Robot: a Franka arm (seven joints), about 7 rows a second.
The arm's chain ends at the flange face. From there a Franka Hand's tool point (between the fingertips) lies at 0.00 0.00 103.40 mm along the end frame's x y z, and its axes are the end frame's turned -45 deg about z.
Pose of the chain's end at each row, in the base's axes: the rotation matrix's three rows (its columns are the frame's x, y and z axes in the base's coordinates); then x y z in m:
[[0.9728 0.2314 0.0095], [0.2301 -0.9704 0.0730], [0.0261 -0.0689 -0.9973]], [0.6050 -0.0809 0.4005]
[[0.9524 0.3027 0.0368], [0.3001 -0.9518 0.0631], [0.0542 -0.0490 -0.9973]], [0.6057 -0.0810 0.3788]
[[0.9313 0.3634 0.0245], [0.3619 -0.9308 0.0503], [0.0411 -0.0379 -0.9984]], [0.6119 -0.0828 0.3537]
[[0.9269 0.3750 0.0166], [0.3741 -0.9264 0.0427], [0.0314 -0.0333 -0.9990]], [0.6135 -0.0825 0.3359]
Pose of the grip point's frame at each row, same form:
[[0.5242 0.8515 0.0095], [0.8489 -0.5235 0.0730], [0.0672 -0.0303 -0.9973]], [0.6060 -0.0734 0.2974]
[[0.4594 0.8875 0.0368], [0.8852 -0.4608 0.0631], [0.0730 0.0037 -0.9973]], [0.6095 -0.0745 0.2757]
[[0.4016 0.9155 0.0245], [0.9141 -0.4023 0.0503], [0.0559 0.0023 -0.9984]], [0.6144 -0.0776 0.2505]
[[0.3903 0.9206 0.0166], [0.9196 -0.3905 0.0427], [0.0457 -0.0013 -0.9990]], [0.6152 -0.0781 0.2326]

